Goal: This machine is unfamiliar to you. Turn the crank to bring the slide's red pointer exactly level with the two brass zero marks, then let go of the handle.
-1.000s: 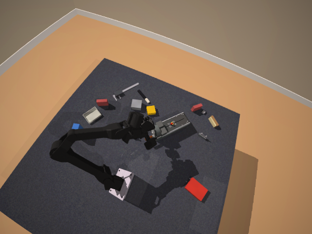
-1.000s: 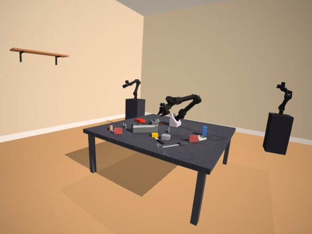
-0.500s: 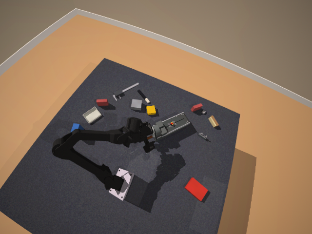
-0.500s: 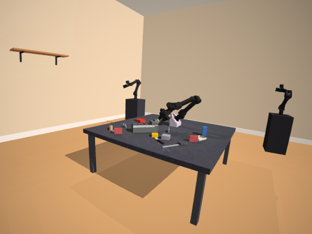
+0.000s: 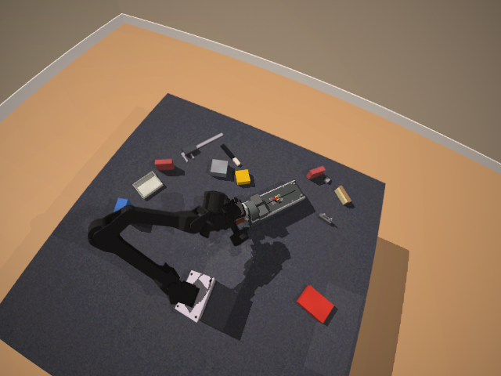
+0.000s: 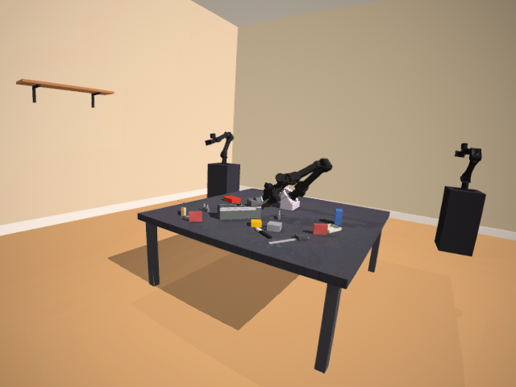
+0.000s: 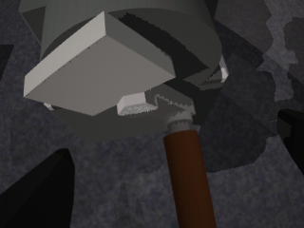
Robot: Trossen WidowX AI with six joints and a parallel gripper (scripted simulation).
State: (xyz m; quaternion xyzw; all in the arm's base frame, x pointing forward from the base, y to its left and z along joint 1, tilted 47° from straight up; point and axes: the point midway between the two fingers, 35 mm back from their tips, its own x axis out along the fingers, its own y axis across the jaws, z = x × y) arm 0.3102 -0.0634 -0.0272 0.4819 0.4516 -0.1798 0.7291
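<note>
Now: gripper tip 20 mm past the brown crank handle, 10 mm to the right of it and 10 mm above it. From my gripper tip the other things lie so: grey block (210 mm ahead, 180 mm to the left, 60 mm below); yellow block (210 mm ahead, 70 mm to the left, 70 mm below); red pointer (120 mm ahead, 100 mm to the right).
</note>
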